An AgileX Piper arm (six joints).
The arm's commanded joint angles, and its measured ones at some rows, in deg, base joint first. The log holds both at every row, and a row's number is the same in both.
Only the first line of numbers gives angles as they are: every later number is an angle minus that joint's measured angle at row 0.
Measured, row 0: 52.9, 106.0, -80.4, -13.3, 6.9, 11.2
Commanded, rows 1 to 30: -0.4, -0.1, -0.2, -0.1, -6.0, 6.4; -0.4, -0.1, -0.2, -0.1, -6.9, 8.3; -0.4, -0.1, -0.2, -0.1, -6.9, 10.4; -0.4, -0.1, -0.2, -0.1, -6.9, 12.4; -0.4, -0.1, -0.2, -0.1, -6.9, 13.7; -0.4, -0.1, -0.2, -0.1, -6.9, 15.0; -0.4, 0.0, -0.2, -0.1, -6.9, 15.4; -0.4, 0.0, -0.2, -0.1, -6.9, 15.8; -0.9, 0.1, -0.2, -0.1, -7.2, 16.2; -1.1, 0.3, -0.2, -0.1, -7.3, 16.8; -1.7, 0.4, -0.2, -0.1, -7.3, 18.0; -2.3, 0.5, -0.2, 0.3, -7.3, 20.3; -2.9, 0.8, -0.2, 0.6, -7.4, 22.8; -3.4, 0.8, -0.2, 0.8, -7.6, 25.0; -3.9, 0.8, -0.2, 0.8, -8.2, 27.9; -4.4, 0.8, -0.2, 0.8, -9.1, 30.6; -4.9, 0.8, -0.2, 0.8, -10.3, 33.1; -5.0, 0.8, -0.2, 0.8, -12.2, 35.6; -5.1, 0.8, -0.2, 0.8, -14.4, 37.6; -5.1, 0.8, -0.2, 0.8, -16.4, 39.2; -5.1, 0.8, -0.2, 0.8, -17.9, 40.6; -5.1, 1.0, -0.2, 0.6, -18.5, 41.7; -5.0, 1.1, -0.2, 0.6, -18.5, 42.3; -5.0, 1.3, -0.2, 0.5, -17.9, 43.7; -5.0, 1.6, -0.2, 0.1, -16.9, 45.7; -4.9, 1.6, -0.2, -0.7, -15.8, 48.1; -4.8, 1.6, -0.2, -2.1, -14.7, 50.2; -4.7, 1.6, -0.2, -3.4, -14.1, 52.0; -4.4, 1.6, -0.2, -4.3, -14.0, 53.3; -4.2, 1.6, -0.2, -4.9, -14.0, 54.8
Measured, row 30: -4.8, 1.6, 0.0, -1.1, -14.9, 48.5
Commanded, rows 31 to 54: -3.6, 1.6, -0.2, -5.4, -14.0, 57.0; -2.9, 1.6, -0.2, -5.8, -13.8, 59.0; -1.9, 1.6, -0.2, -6.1, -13.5, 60.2; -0.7, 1.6, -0.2, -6.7, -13.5, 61.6; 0.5, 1.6, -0.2, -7.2, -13.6, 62.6; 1.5, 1.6, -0.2, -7.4, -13.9, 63.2; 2.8, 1.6, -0.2, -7.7, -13.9, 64.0; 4.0, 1.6, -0.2, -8.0, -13.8, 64.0; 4.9, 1.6, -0.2, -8.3, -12.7, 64.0; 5.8, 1.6, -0.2, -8.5, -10.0, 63.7; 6.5, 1.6, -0.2, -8.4, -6.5, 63.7; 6.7, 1.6, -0.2, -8.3, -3.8, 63.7; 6.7, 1.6, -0.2, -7.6, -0.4, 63.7; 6.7, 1.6, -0.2, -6.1, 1.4, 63.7; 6.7, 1.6, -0.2, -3.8, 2.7, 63.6; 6.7, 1.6, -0.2, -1.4, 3.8, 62.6; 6.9, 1.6, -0.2, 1.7, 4.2, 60.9; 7.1, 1.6, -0.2, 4.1, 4.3, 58.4; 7.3, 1.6, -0.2, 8.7, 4.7, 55.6; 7.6, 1.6, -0.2, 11.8, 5.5, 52.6; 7.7, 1.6, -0.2, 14.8, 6.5, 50.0; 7.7, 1.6, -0.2, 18.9, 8.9, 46.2; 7.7, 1.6, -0.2, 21.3, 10.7, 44.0; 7.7, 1.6, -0.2, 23.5, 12.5, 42.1
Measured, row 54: 7.3, 1.8, 0.0, 12.9, 5.8, 51.9
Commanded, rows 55 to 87: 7.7, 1.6, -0.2, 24.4, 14.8, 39.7; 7.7, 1.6, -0.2, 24.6, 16.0, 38.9; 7.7, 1.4, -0.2, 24.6, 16.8, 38.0; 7.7, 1.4, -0.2, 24.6, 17.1, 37.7; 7.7, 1.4, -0.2, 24.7, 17.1, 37.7; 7.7, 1.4, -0.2, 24.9, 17.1, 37.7; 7.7, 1.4, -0.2, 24.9, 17.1, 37.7; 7.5, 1.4, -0.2, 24.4, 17.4, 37.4; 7.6, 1.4, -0.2, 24.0, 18.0, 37.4; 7.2, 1.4, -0.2, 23.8, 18.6, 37.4; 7.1, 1.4, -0.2, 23.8, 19.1, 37.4; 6.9, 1.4, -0.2, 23.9, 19.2, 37.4; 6.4, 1.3, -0.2, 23.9, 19.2, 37.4; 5.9, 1.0, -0.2, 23.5, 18.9, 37.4; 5.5, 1.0, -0.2, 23.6, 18.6, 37.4; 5.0, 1.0, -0.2, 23.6, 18.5, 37.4; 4.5, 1.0, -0.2, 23.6, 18.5, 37.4; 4.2, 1.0, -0.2, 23.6, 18.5, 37.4; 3.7, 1.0, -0.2, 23.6, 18.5, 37.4; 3.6, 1.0, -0.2, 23.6, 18.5, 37.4; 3.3, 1.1, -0.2, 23.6, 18.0, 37.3; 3.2, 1.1, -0.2, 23.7, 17.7, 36.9; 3.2, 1.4, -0.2, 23.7, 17.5, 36.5; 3.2, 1.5, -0.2, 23.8, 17.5, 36.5; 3.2, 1.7, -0.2, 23.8, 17.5, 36.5; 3.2, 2.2, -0.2, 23.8, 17.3, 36.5; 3.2, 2.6, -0.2, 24.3, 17.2, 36.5; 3.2, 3.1, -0.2, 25.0, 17.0, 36.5; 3.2, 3.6, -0.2, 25.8, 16.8, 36.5; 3.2, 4.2, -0.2, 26.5, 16.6, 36.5; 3.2, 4.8, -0.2, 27.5, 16.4, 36.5; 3.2, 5.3, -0.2, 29.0, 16.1, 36.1; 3.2, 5.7, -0.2, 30.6, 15.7, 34.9
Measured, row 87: 3.6, 3.8, -0.1, 26.7, 16.2, 37.3
